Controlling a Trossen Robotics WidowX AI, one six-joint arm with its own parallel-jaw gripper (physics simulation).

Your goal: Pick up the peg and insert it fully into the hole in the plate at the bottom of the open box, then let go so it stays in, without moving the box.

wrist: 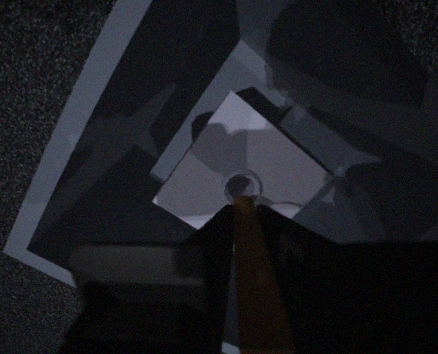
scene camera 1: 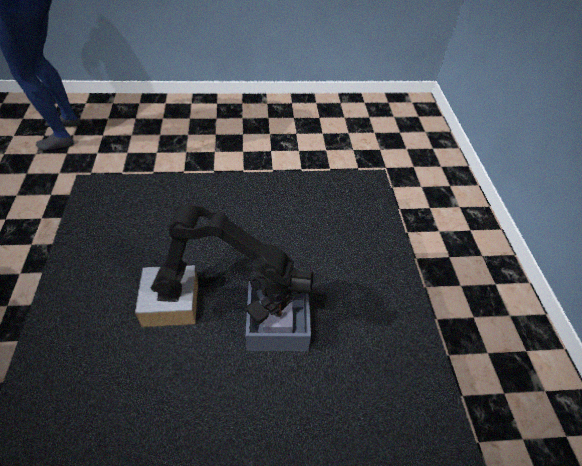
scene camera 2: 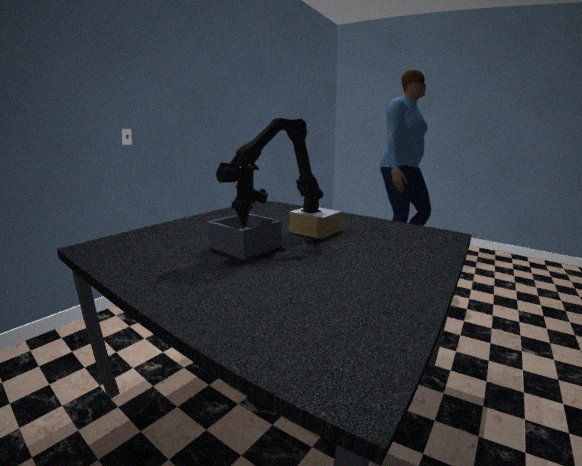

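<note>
The grey open box stands on the table. The pale square plate is at its bottom, with a round hole in it. My gripper points down into the box and is shut on the orange-brown peg. In the wrist view the peg's tip overlaps the near edge of the hole's ring, and most of the dark opening shows beyond the tip. How high the tip is above the plate is unclear. The fingers hide part of the plate.
The box walls surround the fingers on all sides. The arm's base stands on a white-topped, tan-sided block beside the box, on the dark table. A person stands beyond the table.
</note>
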